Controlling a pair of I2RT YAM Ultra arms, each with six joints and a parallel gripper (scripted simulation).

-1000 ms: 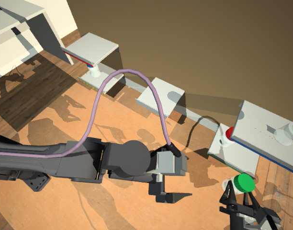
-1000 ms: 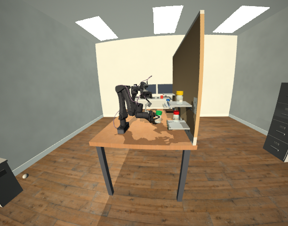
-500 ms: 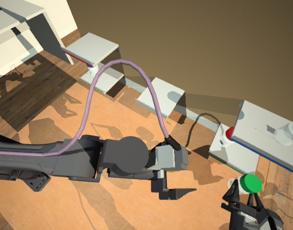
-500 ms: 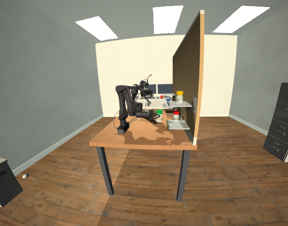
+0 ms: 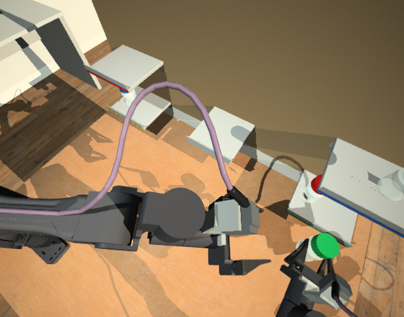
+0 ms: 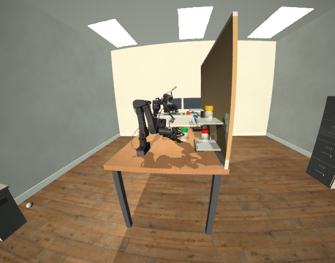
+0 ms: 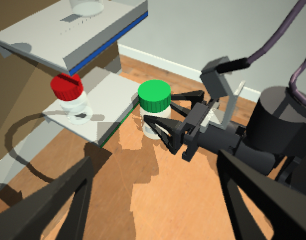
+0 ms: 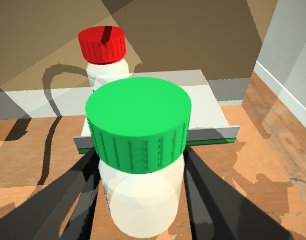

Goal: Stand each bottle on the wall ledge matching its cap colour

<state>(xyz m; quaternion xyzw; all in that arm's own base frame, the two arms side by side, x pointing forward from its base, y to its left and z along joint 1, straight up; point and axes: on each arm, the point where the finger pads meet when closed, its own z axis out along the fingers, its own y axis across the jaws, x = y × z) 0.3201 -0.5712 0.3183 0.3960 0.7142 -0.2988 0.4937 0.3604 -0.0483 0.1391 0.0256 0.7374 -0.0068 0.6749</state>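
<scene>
Right now my right hand is 17 cm short of the yellow-capped bottle, 8 cm to the left of it and 16 cm below it. The rest, counted from my right hand: green-capped bottle (1 cm below); then red-capped bottle (18 cm ahead, 3 cm to the left, 4 cm below); then brown wall (31 cm ahead, 35 cm to the left, 27 cm above).
</scene>
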